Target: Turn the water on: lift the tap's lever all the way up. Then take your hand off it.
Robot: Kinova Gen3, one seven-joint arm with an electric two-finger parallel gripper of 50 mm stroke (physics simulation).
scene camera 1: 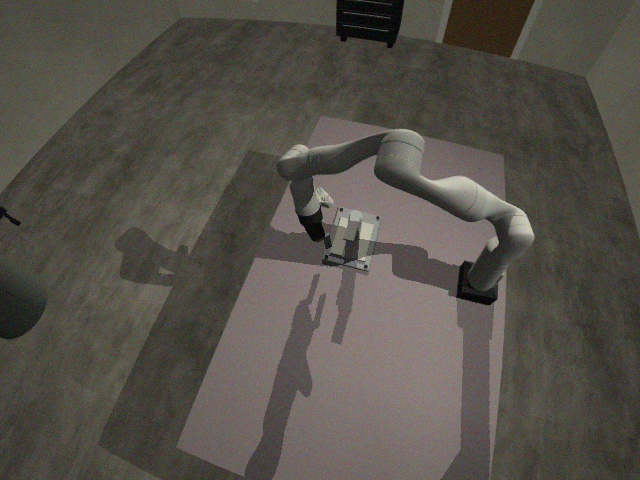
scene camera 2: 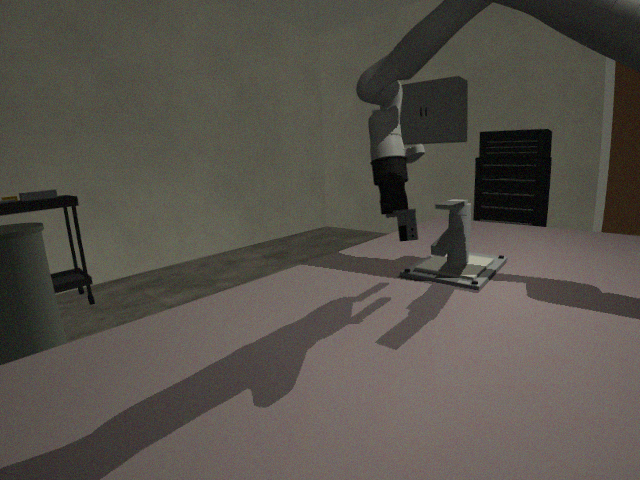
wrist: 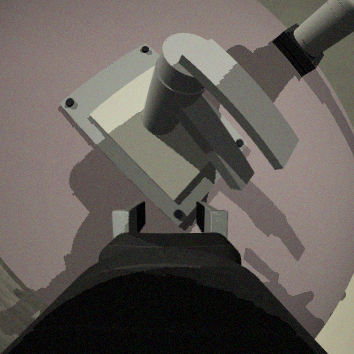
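Note:
The pale grey tap stands upright on its base plate. Its flat lever sticks out from the top and looks about level in the scene camera 2 view. The shorter spout sits lower, under the lever. My gripper is open and empty, pointing down. It is on the lever's free-end side, apart from the tap, with fingertips lower than the lever in the scene camera 2 view. The exact gap to the lever is hard to judge.
The tap's plate rests on a pink surface. The arm's black base stands to the right. A dark drawer cabinet is at the back. A grey-green cylinder stands at the left.

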